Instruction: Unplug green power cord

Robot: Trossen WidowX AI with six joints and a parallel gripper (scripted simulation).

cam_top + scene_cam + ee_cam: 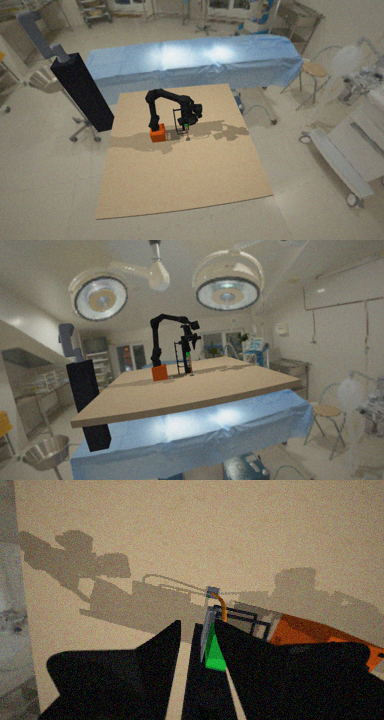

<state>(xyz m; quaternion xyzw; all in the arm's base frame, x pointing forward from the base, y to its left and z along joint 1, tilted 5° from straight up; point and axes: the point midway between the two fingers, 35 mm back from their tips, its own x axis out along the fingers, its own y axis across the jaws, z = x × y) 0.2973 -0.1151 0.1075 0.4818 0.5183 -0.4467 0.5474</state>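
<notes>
The green plug lies 3 cm behind my gripper tip, 6 cm to the left of it and 2 cm below it.
</notes>
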